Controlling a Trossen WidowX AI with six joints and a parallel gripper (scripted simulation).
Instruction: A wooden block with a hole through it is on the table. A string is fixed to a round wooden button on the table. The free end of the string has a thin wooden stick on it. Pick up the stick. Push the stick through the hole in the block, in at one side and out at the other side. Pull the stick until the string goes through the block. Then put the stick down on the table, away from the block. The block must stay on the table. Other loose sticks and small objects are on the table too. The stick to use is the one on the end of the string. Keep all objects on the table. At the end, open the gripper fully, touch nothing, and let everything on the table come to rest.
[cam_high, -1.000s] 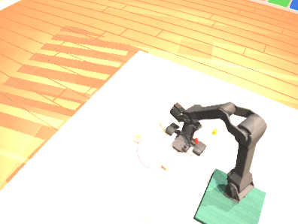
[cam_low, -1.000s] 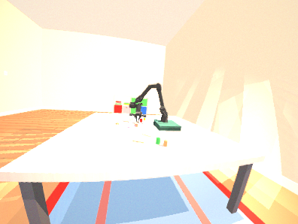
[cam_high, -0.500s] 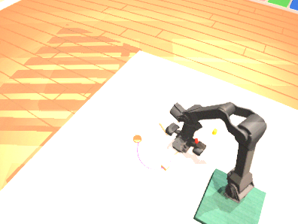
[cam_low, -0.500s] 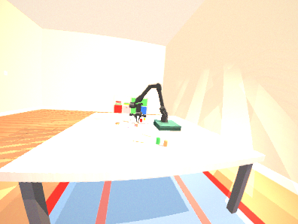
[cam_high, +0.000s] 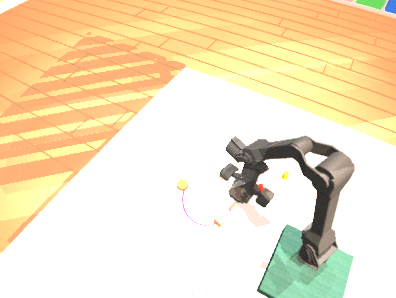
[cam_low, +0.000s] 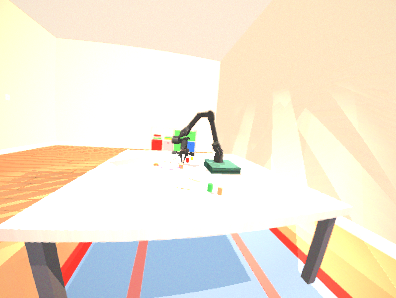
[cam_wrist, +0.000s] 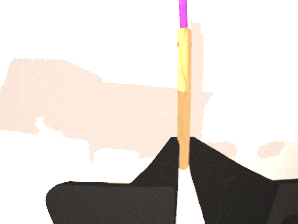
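Right now the thin wooden stick is 10 mm ahead of my gripper tip, 40 mm to the left of it and 10 mm above it. From my gripper tip the other things lie so: red object 40 mm behind, 60 mm to the right, 20 mm above; then yellow piece 100 mm behind, 160 mm to the right, 20 mm above; then wooden block 20 mm ahead, 120 mm to the left, 20 mm above.
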